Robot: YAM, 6 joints.
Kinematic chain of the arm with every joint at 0, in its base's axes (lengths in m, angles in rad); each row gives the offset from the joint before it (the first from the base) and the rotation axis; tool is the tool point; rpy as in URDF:
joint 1: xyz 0 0 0.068 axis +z
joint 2: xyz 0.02 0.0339 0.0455 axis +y
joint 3: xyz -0.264 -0.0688 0 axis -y
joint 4: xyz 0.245 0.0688 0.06 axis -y
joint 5: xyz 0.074 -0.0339 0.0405 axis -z
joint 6: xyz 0.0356 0 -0.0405 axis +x
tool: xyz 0 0 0 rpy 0 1.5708 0
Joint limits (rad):
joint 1: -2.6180..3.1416
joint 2: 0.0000..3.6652
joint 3: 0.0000..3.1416
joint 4: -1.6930..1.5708
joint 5: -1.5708..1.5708
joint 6: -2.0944..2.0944
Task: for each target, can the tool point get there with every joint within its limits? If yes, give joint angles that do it. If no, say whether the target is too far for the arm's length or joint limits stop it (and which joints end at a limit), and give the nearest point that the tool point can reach.
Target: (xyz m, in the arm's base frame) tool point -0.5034 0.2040 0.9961
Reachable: no: too far | nearest point -0.3143 0.1274 0.6519 | short by 0.400 m
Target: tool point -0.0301 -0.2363 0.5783
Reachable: yes | joints -1.6043 1.3909 2.0170 -0.4998 0.6736 -1.5361
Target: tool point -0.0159 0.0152 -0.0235
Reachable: yes | joints 0.7561 2.9707 0.3683 -0.4942 -0.6655 -0.1580
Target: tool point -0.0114 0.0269 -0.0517
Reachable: yes | joints -1.4821 3.1152 0.3416 -0.1062 0.2556 -1.2136
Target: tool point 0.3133 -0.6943 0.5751
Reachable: no: too far | nearest point 0.2268 -0.5025 0.4442 | short by 0.248 m
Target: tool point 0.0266 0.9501 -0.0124
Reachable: no: too far | nearest point 0.0179 0.6399 0.0296 | short by 0.313 m
